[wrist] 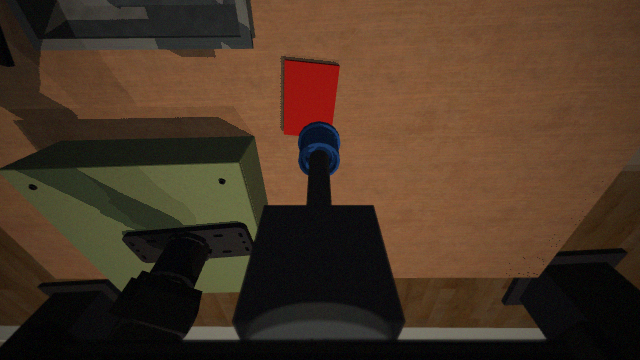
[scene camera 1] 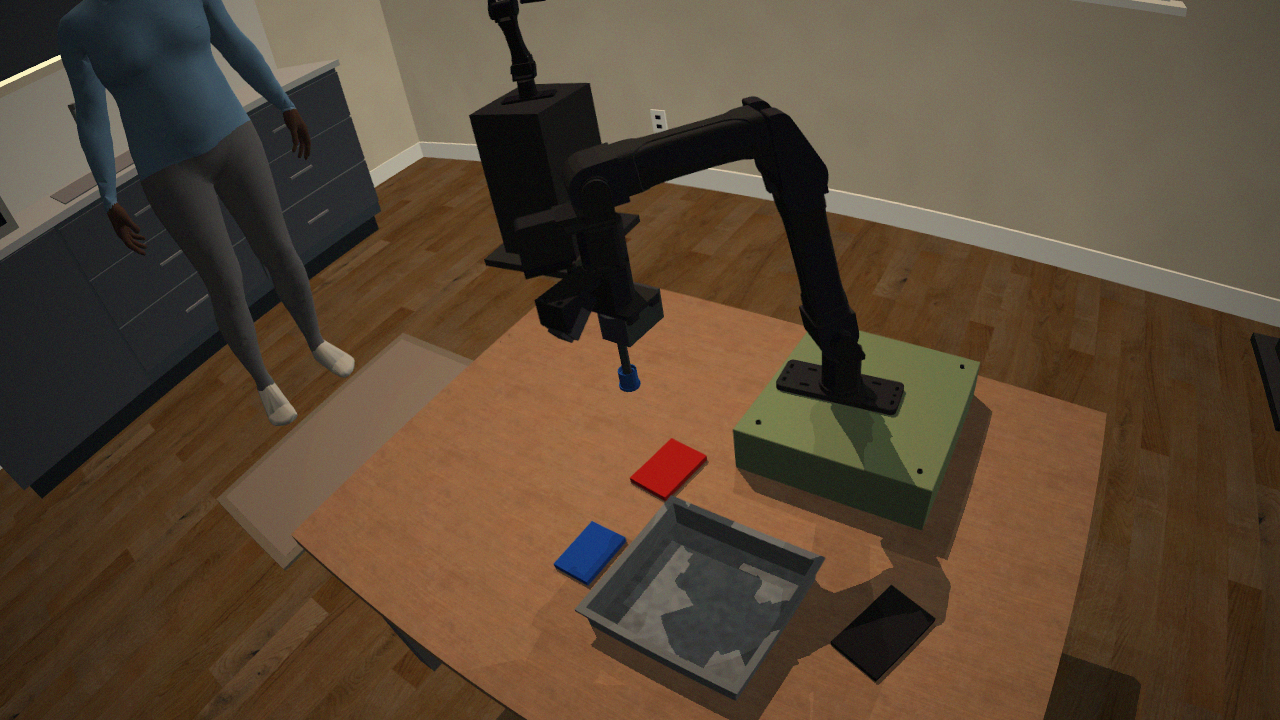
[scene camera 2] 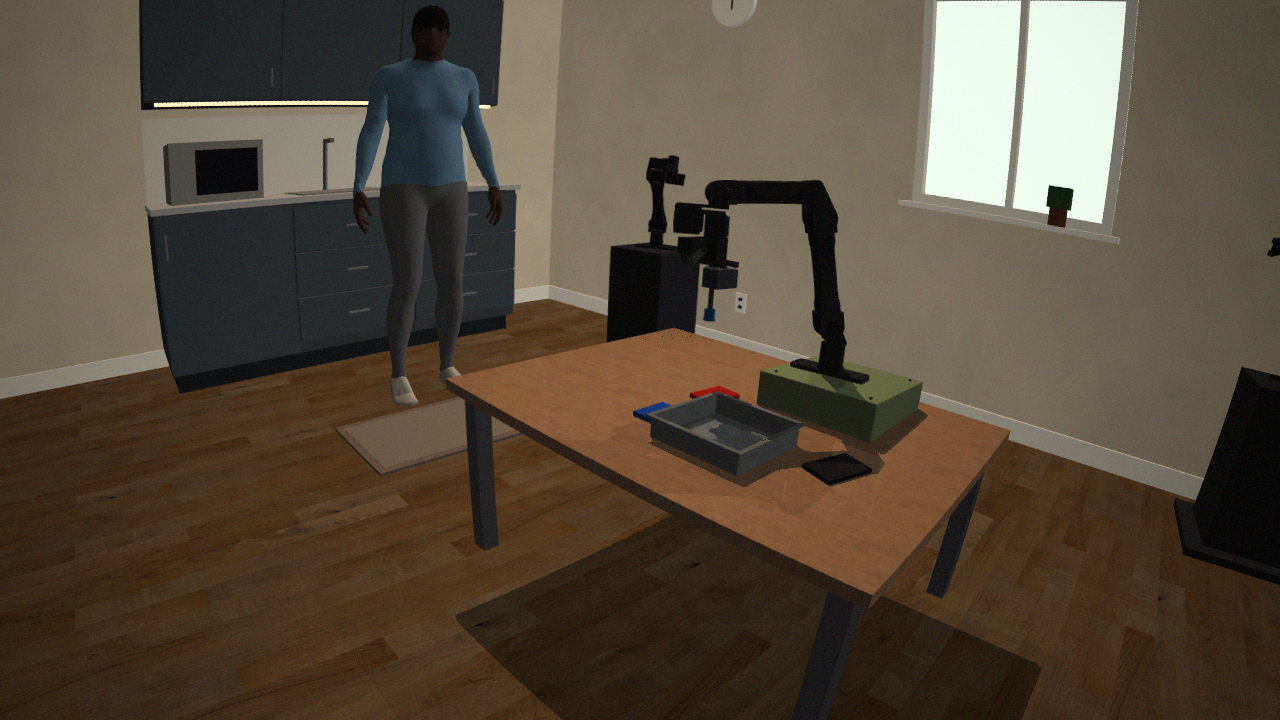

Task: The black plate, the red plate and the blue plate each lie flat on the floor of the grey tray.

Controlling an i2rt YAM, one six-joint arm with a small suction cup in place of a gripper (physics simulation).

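Places are measured from the arm's base along level axes (x ahead, y left, z up), in millimetres.
Pixels of known places: hand, its tool point: (wrist: 319,141) (scene camera 1: 630,385) (scene camera 2: 709,320); arm's base, origin of its link: (wrist: 192,241) (scene camera 1: 840,388) (scene camera 2: 829,372).
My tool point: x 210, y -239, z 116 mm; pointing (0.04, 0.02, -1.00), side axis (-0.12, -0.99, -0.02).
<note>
Ahead of a thing's pixels: the offset from my tool point to its top centre.
The red plate @[dx -24, dy +20, dz -184 mm] (scene camera 1: 668,467) (scene camera 2: 715,393) (wrist: 309,95) lies flat on the table behind the grey tray @[dx +178, dy +181, dz -145 mm] (scene camera 1: 657,658) (scene camera 2: 693,447) (wrist: 150,43). The blue plate @[dx +165, dy -8, dz -184 mm] (scene camera 1: 589,551) (scene camera 2: 652,411) lies flat on the table just left of the tray in scene camera 1. The black plate @[dx +137, dy +426, dz -185 mm] (scene camera 1: 883,632) (scene camera 2: 836,468) lies flat on the table to the right of the tray. The tray floor shows bare, with a shadow across it. My suction cup (scene camera 1: 629,379) (scene camera 2: 708,315) (wrist: 319,149) is open and holds nothing. It hangs high above the table, and in the wrist view it overlaps the red plate's near edge.
The green base block (scene camera 1: 832,474) (scene camera 2: 816,402) (wrist: 215,210) carries the arm and stands behind the tray, to the right of the red plate in scene camera 1. A black pedestal (scene camera 1: 528,170) (scene camera 2: 644,291) with another arm stands beyond the table. A person (scene camera 1: 205,179) (scene camera 2: 425,179) stands near the kitchen cabinets.
</note>
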